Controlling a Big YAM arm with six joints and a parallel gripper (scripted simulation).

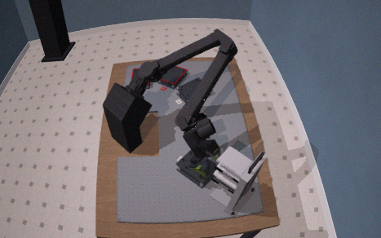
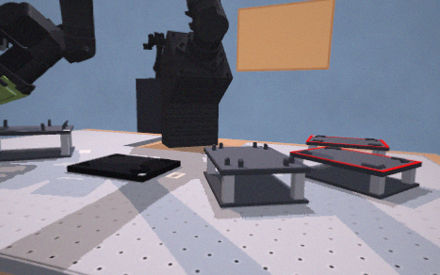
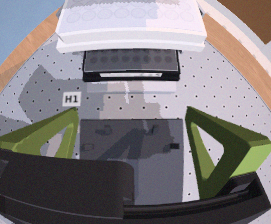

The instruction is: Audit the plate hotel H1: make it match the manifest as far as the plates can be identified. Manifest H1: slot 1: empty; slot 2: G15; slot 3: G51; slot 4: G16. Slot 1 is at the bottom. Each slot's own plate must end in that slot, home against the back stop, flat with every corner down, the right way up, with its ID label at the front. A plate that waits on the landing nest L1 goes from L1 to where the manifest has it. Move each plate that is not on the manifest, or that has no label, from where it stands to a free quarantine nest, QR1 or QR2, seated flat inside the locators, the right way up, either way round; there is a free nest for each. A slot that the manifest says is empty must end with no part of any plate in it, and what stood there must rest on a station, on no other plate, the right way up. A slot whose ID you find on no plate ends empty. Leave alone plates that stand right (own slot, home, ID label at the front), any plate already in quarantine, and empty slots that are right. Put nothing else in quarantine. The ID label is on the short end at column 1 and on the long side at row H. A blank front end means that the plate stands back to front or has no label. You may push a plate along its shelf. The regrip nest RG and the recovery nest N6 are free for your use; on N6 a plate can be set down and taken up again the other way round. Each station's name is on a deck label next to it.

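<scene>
Right now my hand is 80 mm short of the dark plate and 60 mm to the left of it. Also, from my hand: flat black pad 80 mm behind, 320 mm to the left, 110 mm below; h1 deck label 100 mm ahead, 50 mm to the left, 110 mm below; red-edged quarantine nest 440 mm behind, 660 mm to the left, 80 mm below.
</scene>
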